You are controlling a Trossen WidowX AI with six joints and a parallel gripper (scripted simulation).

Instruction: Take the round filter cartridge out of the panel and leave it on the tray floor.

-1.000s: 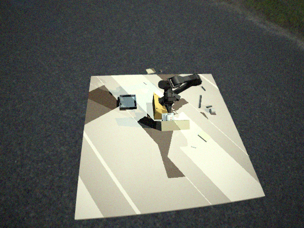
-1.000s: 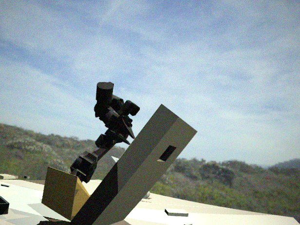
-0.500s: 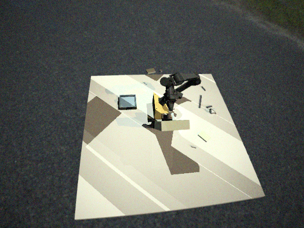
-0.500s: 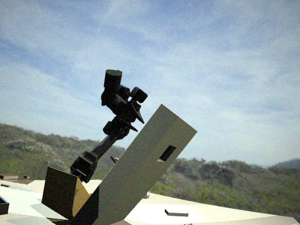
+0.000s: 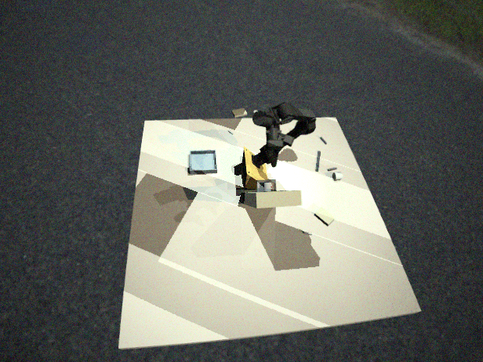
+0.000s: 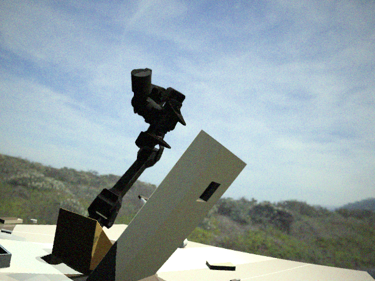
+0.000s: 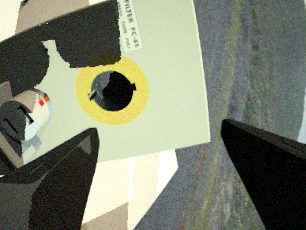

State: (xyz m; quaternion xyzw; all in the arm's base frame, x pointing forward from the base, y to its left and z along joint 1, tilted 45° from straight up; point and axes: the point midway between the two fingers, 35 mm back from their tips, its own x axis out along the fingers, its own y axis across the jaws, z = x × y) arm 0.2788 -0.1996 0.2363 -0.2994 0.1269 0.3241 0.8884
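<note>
Now: gripper tip 20 mm past the round filter cartridge and 160 mm above it. Round my gripper tip: blue-grey tray (330 mm behind, 320 mm to the right, 370 mm below).
</note>
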